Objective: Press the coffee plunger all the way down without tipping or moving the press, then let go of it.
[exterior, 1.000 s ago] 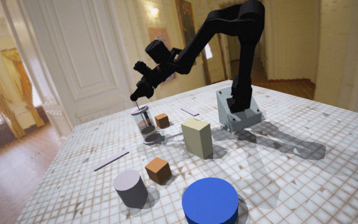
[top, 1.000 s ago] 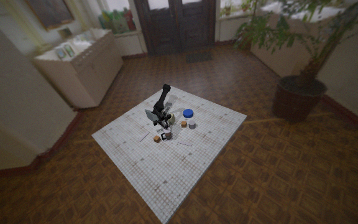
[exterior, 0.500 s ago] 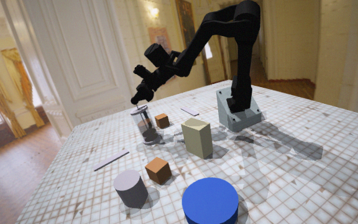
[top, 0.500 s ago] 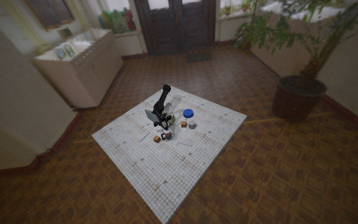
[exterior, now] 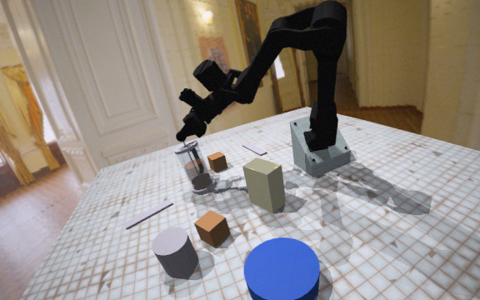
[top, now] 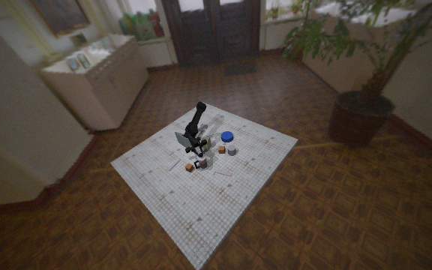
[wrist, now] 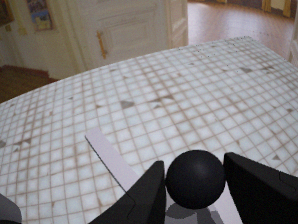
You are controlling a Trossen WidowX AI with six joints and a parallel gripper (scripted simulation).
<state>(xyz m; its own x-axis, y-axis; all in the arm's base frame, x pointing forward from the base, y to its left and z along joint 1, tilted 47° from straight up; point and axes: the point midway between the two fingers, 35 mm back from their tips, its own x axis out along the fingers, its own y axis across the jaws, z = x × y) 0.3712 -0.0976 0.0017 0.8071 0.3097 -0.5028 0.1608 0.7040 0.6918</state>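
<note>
The coffee press lies 9 cm below my gripper tip, 2 cm behind it and 1 cm to the right of it. From my gripper tip the other things lie so: blue disc (39 cm to the left, 16 cm below, 14 cm behind); then grey cylinder (29 cm to the left, 15 cm below, 4 cm ahead).
</note>
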